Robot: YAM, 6 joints.
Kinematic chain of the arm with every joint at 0, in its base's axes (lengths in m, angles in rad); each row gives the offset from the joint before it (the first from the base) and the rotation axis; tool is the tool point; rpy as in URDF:
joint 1: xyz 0 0 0.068 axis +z
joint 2: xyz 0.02 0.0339 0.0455 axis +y
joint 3: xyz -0.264 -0.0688 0 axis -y
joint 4: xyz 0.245 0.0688 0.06 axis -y
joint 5: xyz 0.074 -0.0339 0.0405 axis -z
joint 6: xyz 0.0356 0 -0.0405 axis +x
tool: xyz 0 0 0 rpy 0 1.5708 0
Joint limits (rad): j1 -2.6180..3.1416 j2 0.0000..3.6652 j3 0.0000..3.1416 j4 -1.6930..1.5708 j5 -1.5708..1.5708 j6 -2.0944..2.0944
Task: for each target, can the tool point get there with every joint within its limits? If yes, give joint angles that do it. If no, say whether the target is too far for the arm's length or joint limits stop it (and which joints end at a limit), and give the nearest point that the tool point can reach.
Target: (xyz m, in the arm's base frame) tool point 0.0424 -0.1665 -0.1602
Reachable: yes | joints -1.2611 3.0520 0.5768 1.3247 0.2946 0.1524
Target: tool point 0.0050 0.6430 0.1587
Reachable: yes | joints 1.5772 3.0721 2.8950 0.2783 0.2577 1.0325
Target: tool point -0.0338 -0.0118 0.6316
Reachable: yes | joints 0.7947 0.8982 2.1270 -0.6187 -0.4626 -0.7586
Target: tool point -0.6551 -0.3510 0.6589
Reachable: no: too far | nearest point -0.4512 -0.2575 0.4904 | short by 0.281 m
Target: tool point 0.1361 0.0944 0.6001
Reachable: yes | joints 0.7386 1.3015 2.1698 -0.8059 0.6602 1.6365
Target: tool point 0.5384 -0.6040 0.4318
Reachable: no: too far | nearest point 0.3995 -0.4482 0.3476 | short by 0.225 m
